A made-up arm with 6 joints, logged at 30 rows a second.
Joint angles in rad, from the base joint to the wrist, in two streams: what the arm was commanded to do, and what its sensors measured. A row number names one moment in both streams.
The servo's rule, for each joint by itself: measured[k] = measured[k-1] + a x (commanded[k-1-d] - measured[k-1]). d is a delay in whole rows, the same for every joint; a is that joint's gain. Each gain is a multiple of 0.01, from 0.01 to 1. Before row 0 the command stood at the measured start. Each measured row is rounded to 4 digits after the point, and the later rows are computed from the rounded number. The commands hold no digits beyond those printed.
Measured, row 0: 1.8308, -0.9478, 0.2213, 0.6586, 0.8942, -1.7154
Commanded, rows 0 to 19: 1.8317, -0.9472, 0.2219, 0.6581, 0.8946, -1.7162; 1.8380, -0.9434, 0.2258, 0.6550, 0.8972, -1.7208; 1.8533, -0.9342, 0.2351, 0.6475, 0.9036, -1.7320; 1.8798, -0.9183, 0.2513, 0.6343, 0.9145, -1.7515; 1.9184, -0.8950, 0.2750, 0.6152, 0.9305, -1.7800; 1.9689, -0.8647, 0.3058, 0.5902, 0.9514, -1.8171; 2.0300, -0.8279, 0.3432, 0.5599, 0.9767, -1.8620; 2.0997, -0.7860, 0.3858, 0.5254, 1.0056, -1.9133; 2.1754, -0.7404, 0.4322, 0.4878, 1.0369, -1.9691; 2.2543, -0.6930, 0.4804, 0.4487, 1.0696, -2.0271; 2.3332, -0.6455, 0.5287, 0.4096, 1.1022, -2.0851; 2.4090, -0.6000, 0.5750, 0.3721, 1.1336, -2.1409; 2.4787, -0.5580, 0.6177, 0.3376, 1.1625, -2.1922; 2.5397, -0.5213, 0.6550, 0.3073, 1.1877, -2.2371; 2.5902, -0.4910, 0.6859, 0.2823, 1.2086, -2.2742; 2.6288, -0.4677, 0.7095, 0.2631, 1.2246, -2.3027; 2.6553, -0.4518, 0.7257, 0.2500, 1.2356, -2.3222; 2.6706, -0.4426, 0.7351, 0.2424, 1.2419, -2.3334; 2.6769, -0.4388, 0.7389, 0.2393, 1.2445, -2.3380; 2.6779, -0.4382, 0.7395, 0.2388, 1.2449, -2.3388
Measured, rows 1 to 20: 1.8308, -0.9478, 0.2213, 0.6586, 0.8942, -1.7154; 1.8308, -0.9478, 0.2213, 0.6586, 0.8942, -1.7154; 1.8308, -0.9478, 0.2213, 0.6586, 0.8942, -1.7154; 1.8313, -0.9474, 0.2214, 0.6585, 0.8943, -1.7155; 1.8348, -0.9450, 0.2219, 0.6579, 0.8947, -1.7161; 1.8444, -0.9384, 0.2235, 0.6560, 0.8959, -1.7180; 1.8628, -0.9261, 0.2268, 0.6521, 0.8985, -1.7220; 1.8917, -0.9071, 0.2326, 0.6455, 0.9030, -1.7290; 1.9318, -0.8812, 0.2414, 0.6355, 0.9098, -1.7396; 1.9829, -0.8487, 0.2536, 0.6219, 0.9192, -1.7543; 2.0436, -0.8105, 0.2695, 0.6045, 0.9313, -1.7734; 2.1121, -0.7677, 0.2890, 0.5835, 0.9461, -1.7969; 2.1860, -0.7221, 0.3120, 0.5592, 0.9634, -1.8245; 2.2625, -0.6754, 0.3380, 0.5323, 0.9828, -1.8558; 2.3387, -0.6294, 0.3664, 0.5035, 1.0039, -1.8900; 2.4115, -0.5858, 0.3966, 0.4736, 1.0261, -1.9263; 2.4782, -0.5465, 0.4276, 0.4437, 1.0487, -1.9636; 2.5364, -0.5126, 0.4586, 0.4146, 1.0711, -2.0009; 2.5844, -0.4852, 0.4887, 0.3873, 1.0926, -2.0371; 2.6213, -0.4648, 0.5171, 0.3626, 1.1126, -2.0713
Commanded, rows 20 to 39: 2.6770, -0.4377, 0.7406, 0.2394, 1.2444, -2.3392; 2.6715, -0.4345, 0.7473, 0.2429, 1.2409, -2.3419; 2.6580, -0.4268, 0.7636, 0.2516, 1.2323, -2.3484; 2.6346, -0.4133, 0.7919, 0.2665, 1.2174, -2.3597; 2.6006, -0.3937, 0.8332, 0.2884, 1.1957, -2.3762; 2.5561, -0.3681, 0.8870, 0.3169, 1.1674, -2.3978; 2.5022, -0.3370, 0.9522, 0.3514, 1.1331, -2.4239; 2.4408, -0.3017, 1.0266, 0.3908, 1.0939, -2.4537; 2.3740, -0.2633, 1.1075, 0.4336, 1.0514, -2.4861; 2.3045, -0.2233, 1.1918, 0.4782, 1.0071, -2.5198; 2.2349, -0.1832, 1.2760, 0.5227, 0.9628, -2.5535; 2.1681, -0.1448, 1.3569, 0.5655, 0.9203, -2.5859; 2.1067, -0.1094, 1.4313, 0.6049, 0.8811, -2.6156; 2.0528, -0.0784, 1.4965, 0.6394, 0.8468, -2.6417; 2.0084, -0.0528, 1.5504, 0.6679, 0.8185, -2.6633; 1.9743, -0.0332, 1.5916, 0.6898, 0.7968, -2.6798; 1.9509, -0.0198, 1.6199, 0.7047, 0.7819, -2.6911; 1.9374, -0.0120, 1.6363, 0.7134, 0.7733, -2.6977; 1.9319, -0.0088, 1.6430, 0.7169, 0.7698, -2.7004; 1.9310, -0.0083, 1.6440, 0.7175, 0.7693, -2.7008
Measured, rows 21 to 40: 2.6469, -0.4513, 0.5433, 0.3410, 1.1307, -2.1028; 2.6625, -0.4437, 0.5668, 0.3227, 1.1466, -2.1310; 2.6705, -0.4403, 0.5875, 0.3076, 1.1604, -2.1559; 2.6739, -0.4387, 0.6059, 0.2953, 1.1722, -2.1779; 2.6727, -0.4361, 0.6229, 0.2859, 1.1818, -2.1976; 2.6651, -0.4304, 0.6398, 0.2797, 1.1889, -2.2157; 2.6492, -0.4200, 0.6581, 0.2773, 1.1929, -2.2330; 2.6239, -0.4040, 0.6791, 0.2793, 1.1933, -2.2502; 2.5886, -0.3821, 0.7040, 0.2861, 1.1897, -2.2679; 2.5437, -0.3546, 0.7338, 0.2979, 1.1818, -2.2866; 2.4902, -0.3223, 0.7689, 0.3146, 1.1695, -2.3067; 2.4298, -0.2863, 0.8095, 0.3360, 1.1530, -2.3282; 2.3646, -0.2479, 0.8554, 0.3616, 1.1326, -2.3512; 2.2972, -0.2084, 0.9059, 0.3906, 1.1088, -2.3755; 2.2301, -0.1696, 0.9600, 0.4221, 1.0824, -2.4007; 2.1659, -0.1329, 1.0166, 0.4550, 1.0542, -2.4265; 2.1071, -0.0997, 1.0742, 0.4882, 1.0252, -2.4523; 2.0558, -0.0711, 1.1313, 0.5205, 0.9963, -2.4776; 2.0134, -0.0480, 1.1865, 0.5510, 0.9684, -2.5019; 1.9809, -0.0308, 1.2385, 0.5787, 0.9423, -2.5246
